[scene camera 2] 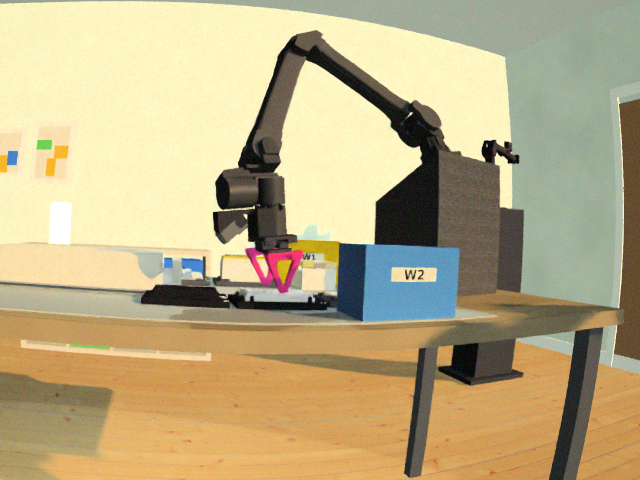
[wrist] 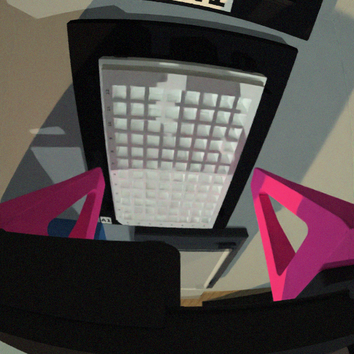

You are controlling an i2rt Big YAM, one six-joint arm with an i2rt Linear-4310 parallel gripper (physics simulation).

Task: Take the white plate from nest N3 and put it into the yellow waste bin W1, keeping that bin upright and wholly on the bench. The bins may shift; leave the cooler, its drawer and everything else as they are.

The gripper shows in scene camera 2 and in the wrist view. A yellow waste bin W1 shows in scene camera 2 (312,249); in the wrist view it is out of frame. A pale box shows in scene camera 2 (306,277). A yellow tip rack shows in scene camera 2 (237,267); in the wrist view it is out of frame. The same spot on the gripper: (wrist: 130,283) is (scene camera 2: 255,244).
